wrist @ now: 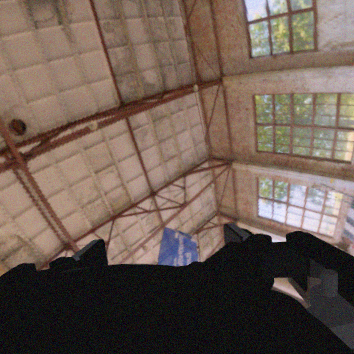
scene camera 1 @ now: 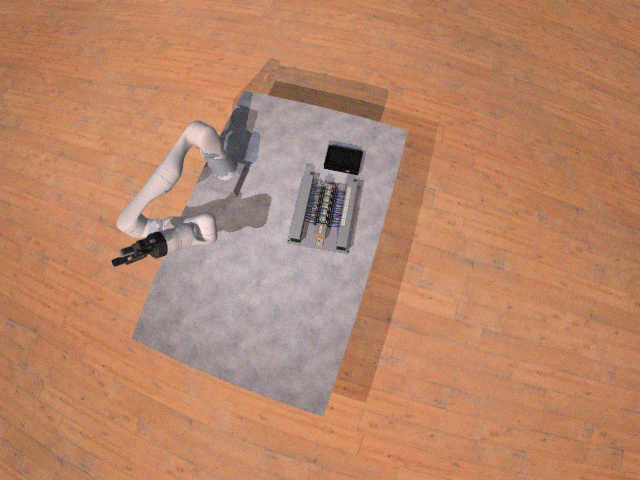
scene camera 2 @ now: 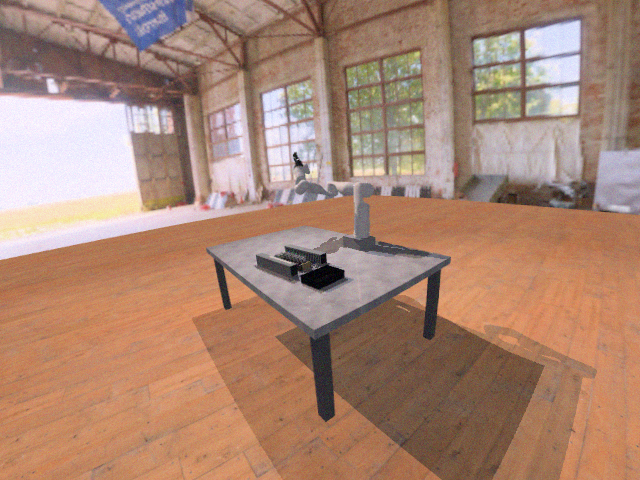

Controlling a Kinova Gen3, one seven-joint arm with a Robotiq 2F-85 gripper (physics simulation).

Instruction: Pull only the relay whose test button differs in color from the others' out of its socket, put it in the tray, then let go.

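Frame: origin at the arm's base, x ahead, y left, z up, level; centimetres.
Where they show: gripper, fingertip midpoint: (wrist: 164, 245) (scene camera 1: 115, 259) (scene camera 2: 297, 156); arm's base, link origin: (scene camera 1: 226, 171) (scene camera 2: 361, 236).
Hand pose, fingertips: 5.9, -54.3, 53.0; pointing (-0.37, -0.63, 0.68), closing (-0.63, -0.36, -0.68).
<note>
Each offset is from my fingertips to the top centre of the thing, as dx, dy, dz. "spot": to the spot under its first point. Level surfaces: height alone.
A row of small relays @(+41.8, +54.4, -52.1) (scene camera 1: 325, 201) sits between two grey ducts on the table. Green spots show along the row, and one spot looks bluish, but the test buttons are too small to compare surely. The black tray @(+42.7, +77.7, -55.5) (scene camera 1: 336, 169) (scene camera 2: 311, 283) stands on the table close to one end of the relay panel. My gripper (scene camera 1: 118, 257) (scene camera 2: 295, 155) (wrist: 164, 245) is open and empty. It is raised high, beyond the table's left edge in scene camera 1's view, far from relays and tray. The wrist view faces the roof and windows; relays and tray do not show there.
Grey wire ducts @(+32.8, +48.7, -52.8) (scene camera 1: 302, 206) @(+52.1, +51.2, -52.8) (scene camera 1: 349, 217) flank the relays, with blue and dark wires between. A tan block @(spot: +43.9, +38.2, -58.7) (scene camera 1: 319, 239) sits at the row's end. The arm (scene camera 1: 165, 173) (scene camera 2: 361, 214) stands at one edge of the grey table @(dz -59.0) (scene camera 1: 258, 310) (scene camera 2: 382, 281).
</note>
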